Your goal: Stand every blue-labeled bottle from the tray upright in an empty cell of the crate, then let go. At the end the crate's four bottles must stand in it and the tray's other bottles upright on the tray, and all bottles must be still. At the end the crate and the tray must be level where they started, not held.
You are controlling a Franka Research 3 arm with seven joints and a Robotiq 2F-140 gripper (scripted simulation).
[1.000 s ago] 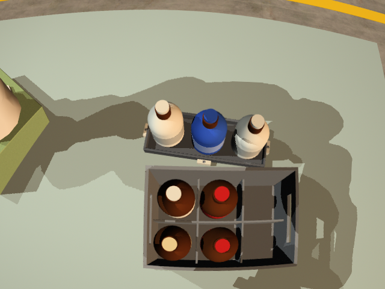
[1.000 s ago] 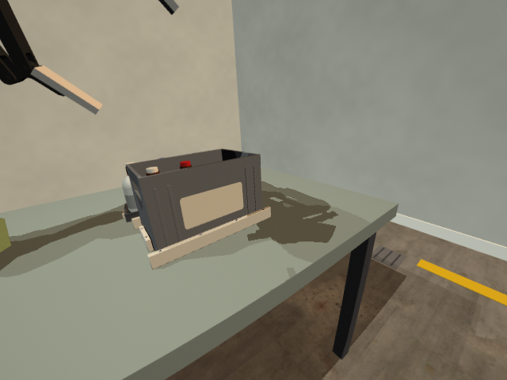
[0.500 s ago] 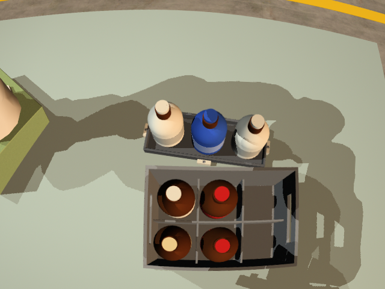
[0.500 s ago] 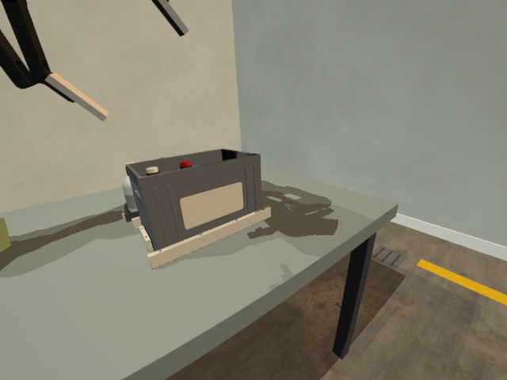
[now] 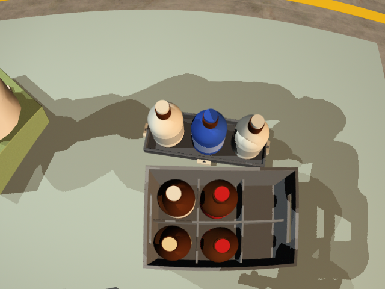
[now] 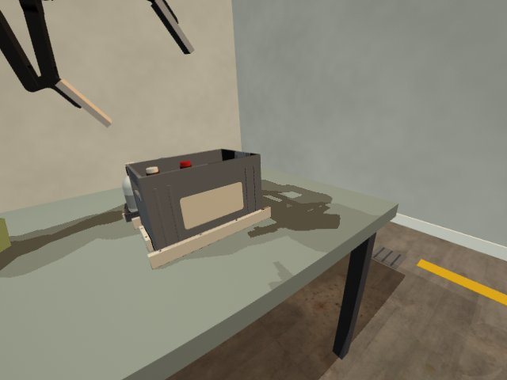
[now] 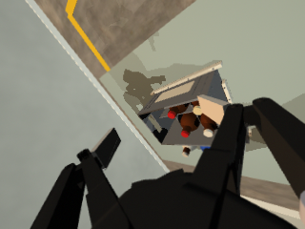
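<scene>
Right now the blue-labeled bottle is 340 mm to the left of my hand, 230 mm below it and 90 mm ahead of it. From my hand the other things lie so: grey crate (230 mm below, 150 mm to the left, 110 mm ahead); cream-labeled bottle (360 mm to the left, 230 mm below); dark tray (340 mm to the left, 300 mm below, 80 mm ahead).
</scene>
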